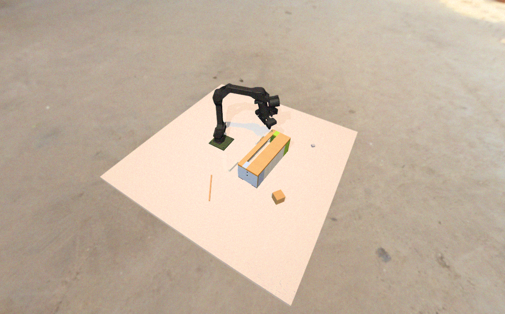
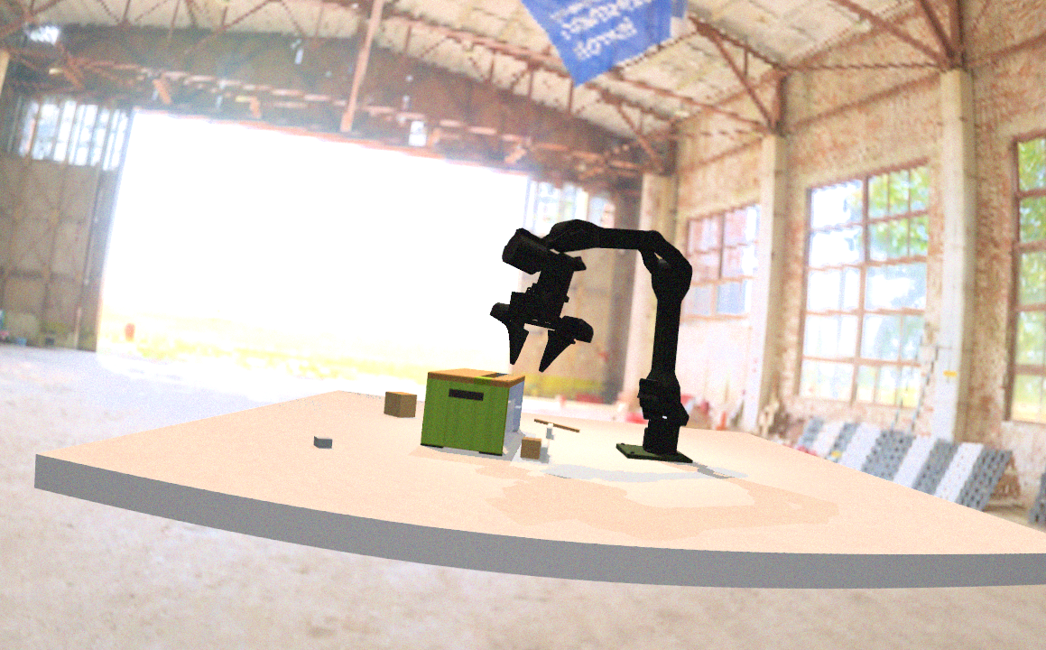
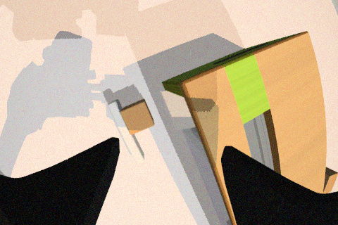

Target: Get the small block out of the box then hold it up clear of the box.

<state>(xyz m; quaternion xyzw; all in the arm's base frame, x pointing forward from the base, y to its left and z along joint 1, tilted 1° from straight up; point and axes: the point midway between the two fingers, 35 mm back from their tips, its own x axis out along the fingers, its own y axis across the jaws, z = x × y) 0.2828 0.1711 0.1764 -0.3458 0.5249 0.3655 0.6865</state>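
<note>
The orange-brown block lies 140 mm below my gripper tip and 20 mm behind it. Round my gripper tip: grey piece 290 mm ahead, 170 mm to the left, 150 mm below; long box 160 mm to the right, 90 mm below, 50 mm ahead; thin orange stick 510 mm to the right, 150 mm below, 70 mm behind.
</note>
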